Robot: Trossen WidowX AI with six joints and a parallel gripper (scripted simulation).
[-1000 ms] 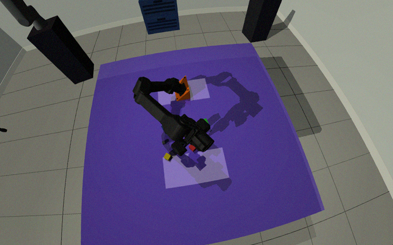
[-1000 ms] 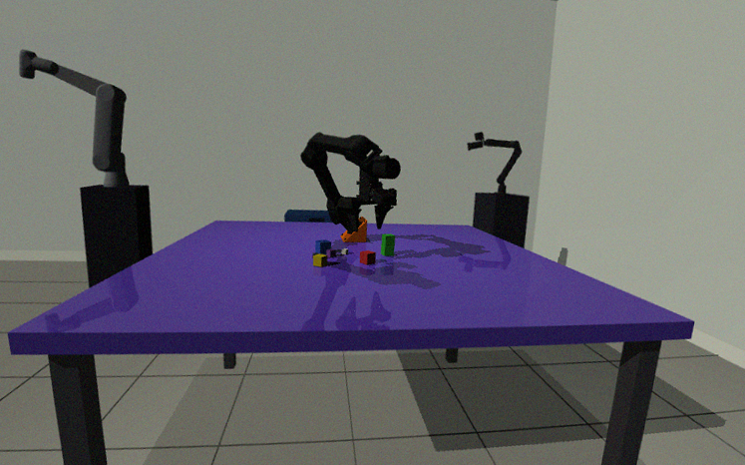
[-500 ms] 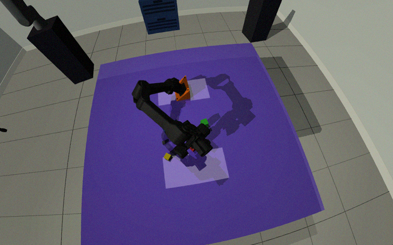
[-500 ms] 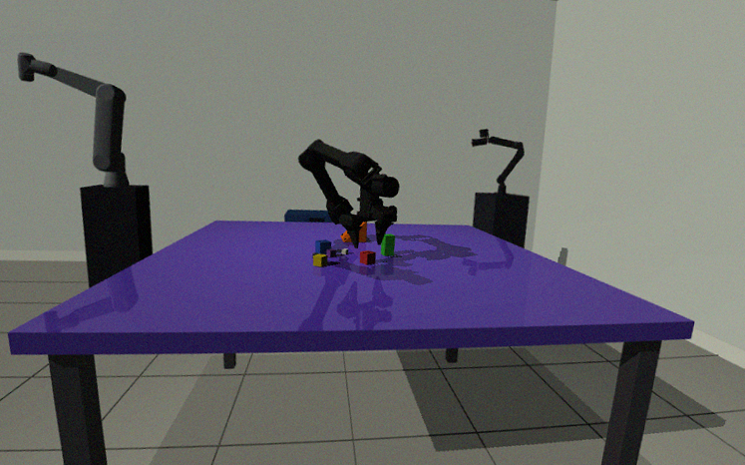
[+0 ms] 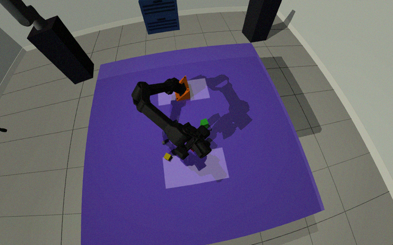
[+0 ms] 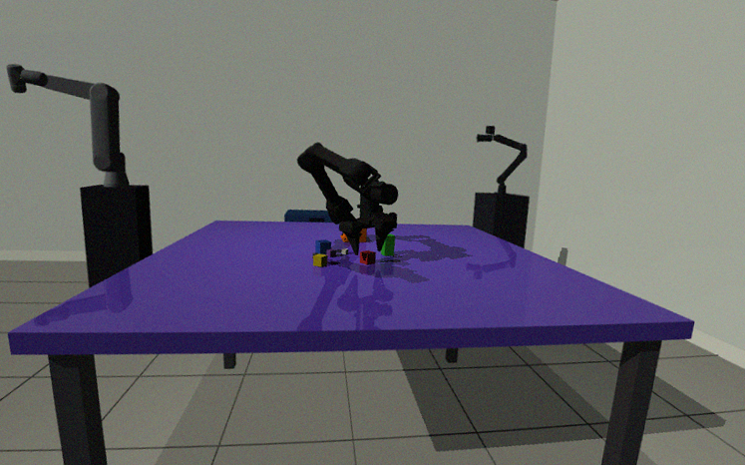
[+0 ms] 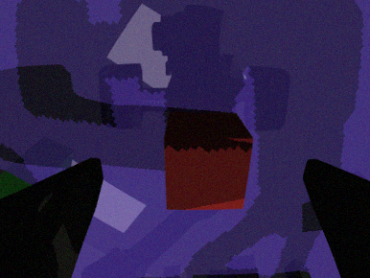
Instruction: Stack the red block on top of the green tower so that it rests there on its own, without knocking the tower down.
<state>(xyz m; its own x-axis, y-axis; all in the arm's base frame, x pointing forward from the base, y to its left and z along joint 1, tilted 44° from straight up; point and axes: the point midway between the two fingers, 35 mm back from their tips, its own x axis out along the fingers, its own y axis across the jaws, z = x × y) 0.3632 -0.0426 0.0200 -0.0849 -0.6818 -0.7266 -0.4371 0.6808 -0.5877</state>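
Right now my gripper tip is 10 mm above the red block. From my gripper tip the other things lie so: yellow block (150 mm to the right, 20 mm below, 10 mm ahead); then blue block (150 mm behind, 110 mm to the right, 10 mm below).
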